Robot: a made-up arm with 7 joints.
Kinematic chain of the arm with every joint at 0, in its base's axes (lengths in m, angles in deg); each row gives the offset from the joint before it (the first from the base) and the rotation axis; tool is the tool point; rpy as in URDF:
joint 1: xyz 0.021 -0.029 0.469 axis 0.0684 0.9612 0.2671
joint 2: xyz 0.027 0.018 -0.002 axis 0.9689 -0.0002 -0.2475
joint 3: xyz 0 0.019 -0.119 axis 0.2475 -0.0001 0.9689
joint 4: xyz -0.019 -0.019 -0.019 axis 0.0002 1 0
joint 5: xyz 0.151 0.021 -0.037 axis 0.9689 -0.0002 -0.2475
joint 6: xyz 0.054 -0.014 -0.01 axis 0.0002 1 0
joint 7: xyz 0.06 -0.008 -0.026 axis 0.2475 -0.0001 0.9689
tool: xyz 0 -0.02 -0.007 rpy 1.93 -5.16 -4.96
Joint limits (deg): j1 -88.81..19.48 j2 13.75..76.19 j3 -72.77..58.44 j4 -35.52..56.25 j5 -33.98..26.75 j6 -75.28..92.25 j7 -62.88..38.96
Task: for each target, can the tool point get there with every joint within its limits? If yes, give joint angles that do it. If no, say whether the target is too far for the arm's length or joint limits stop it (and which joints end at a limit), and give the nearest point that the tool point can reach.
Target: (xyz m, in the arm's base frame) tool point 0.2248 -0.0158 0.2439
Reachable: yes | joints -19.57 59.71 -52.37 2.86 -15.55 -16.40 -36.19
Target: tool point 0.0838 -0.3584 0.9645
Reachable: no: too far | nearest point 0.1279 -0.1757 0.7158 | short by 0.312 m
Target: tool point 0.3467 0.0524 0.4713
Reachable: yes | joints -42.46 58.27 -8.71 2.63 -9.55 37.58 -55.05
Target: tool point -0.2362 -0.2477 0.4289
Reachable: no: joint limits stop it (at a limit: joint 1, joint 2, joint 3, joint 4, joint 7) | nearest point -0.0320 -0.1871 0.5021 | short by 0.225 m
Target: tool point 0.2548 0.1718 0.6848
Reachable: yes | joints -44.27 69.49 45.17 17.00 6.18 -44.59 -8.63
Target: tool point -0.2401 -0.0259 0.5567
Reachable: no: joint limits stop it (at a limit: joint 1, joint 2, joint 3, joint 4, joint 5, joint 7) | nearest point -0.1027 -0.0367 0.6277 | short by 0.155 m
